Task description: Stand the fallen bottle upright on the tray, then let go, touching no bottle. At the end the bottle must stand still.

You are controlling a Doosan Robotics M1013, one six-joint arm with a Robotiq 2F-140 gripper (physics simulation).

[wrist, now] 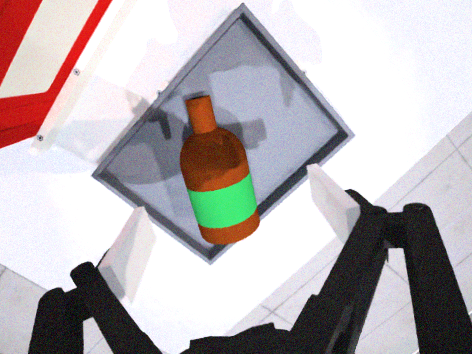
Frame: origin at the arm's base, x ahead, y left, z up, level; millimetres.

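Where they show: gripper, between the fingertips: (228,203).
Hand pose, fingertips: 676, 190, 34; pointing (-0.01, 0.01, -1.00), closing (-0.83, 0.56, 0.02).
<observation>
Things, the pixels of their top centre, and the offset from my fingertips, as dx, dy, dz. "pt": a spot on its surface instead. Level surfaces: height alone.
- brown bottle, centre of its top: (215,179) +10, -5, -61
- grey tray, a spot on its surface: (300,120) pt -93, +42, -135
- red object, a spot on its surface: (17,30) pt +0, -185, -12
- white surface, height of its surface: dz -140
A brown bottle (215,162) with a green label lies on its side in the grey tray (300,120). Its neck points to the upper left in the wrist view, towards the tray's left wall. Its base is near the tray's bottom corner and overlaps the lower right rim in the view. My gripper (228,203) is wide open and empty, above the tray. The label and the base show between its two pale fingertips, one on each side and apart from the bottle. The neck shows beyond the fingertips. How high the fingertips are above the bottle is hard to tell.
A red object (17,30) with a cream panel stands at the upper left, beside the tray. The tray rests on a white surface (390,75). Tiled floor (430,175) shows beyond its edge at the right. Dark shadows fall across the tray.
</observation>
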